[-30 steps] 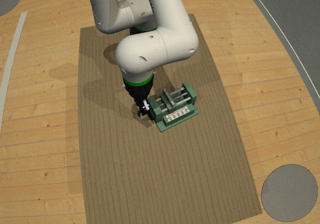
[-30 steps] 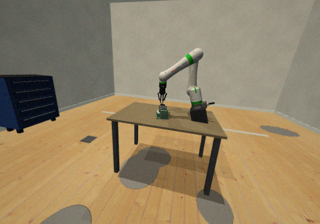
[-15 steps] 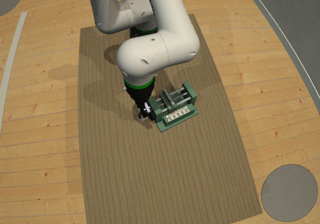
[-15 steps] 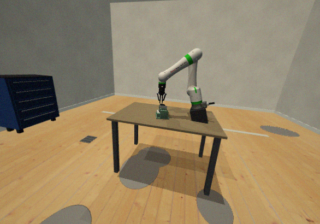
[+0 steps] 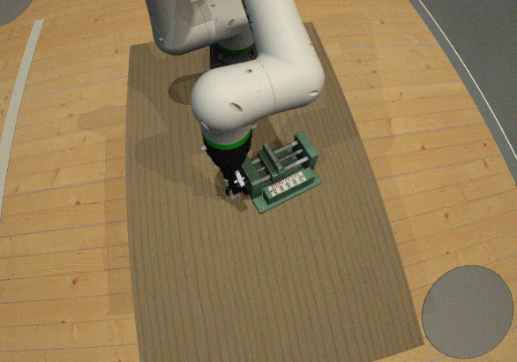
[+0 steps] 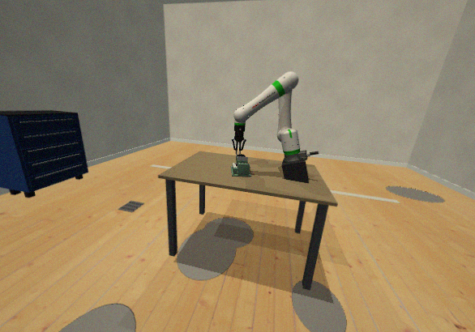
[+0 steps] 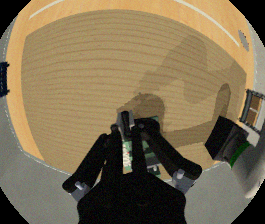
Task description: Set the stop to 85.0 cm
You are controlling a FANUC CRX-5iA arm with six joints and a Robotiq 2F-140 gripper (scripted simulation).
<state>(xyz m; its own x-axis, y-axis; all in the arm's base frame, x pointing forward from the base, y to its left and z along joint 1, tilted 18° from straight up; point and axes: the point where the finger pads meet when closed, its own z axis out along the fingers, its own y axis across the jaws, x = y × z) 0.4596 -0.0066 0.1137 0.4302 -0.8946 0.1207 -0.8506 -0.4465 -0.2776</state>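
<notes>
My gripper is now 7 cm past the stop block, 11 cm to the right of it and 2 cm above it.
</notes>
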